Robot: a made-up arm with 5 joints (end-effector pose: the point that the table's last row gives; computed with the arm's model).
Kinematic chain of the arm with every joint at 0, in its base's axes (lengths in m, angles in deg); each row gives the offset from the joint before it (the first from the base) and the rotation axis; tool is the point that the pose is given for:
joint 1: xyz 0 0 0.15 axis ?
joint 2: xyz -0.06 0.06 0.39 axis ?
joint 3: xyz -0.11 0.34 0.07 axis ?
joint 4: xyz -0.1 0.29 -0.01 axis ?
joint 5: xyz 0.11 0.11 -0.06 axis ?
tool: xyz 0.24 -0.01 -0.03
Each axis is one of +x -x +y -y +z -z.
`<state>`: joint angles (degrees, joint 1 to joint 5).
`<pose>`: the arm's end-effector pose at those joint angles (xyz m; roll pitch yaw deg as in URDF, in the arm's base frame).
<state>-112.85 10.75 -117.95 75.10 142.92</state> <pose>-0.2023 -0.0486 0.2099 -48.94 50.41 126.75</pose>
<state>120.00 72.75 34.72 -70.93 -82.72</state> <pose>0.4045 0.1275 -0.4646 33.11 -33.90 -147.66</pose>
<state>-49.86 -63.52 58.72 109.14 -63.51</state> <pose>-0.3692 -0.5567 0.6170 166.34 47.16 8.12</pose>
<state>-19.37 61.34 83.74 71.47 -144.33</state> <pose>0.2991 0.1704 0.9657 -73.28 26.06 56.77</pose>
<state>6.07 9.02 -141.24 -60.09 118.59</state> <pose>-0.3702 -0.0563 0.2768 -136.20 55.88 -122.61</pose>
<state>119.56 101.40 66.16 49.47 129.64</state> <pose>0.6256 0.7927 -0.4027 178.33 28.33 20.99</pose>
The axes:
joint 1: -x
joint 2: -z
joint 3: +x
joint 4: -y
joint 5: +z

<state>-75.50 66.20 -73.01 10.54 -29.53</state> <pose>0.3346 -0.1538 0.3016 -39.63 38.67 -63.14</pose>
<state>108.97 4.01 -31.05 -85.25 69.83</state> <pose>-0.2891 -0.3180 -0.6266 -89.84 19.66 -85.60</pose>
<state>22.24 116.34 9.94 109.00 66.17</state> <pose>0.8401 0.1424 0.9415 -138.87 -36.16 -2.25</pose>
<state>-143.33 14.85 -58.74 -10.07 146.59</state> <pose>-0.2183 -0.5101 0.5865 -86.15 -42.81 -159.96</pose>
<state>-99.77 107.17 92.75 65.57 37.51</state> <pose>0.0193 -0.9784 0.0189 -3.03 10.83 -145.97</pose>
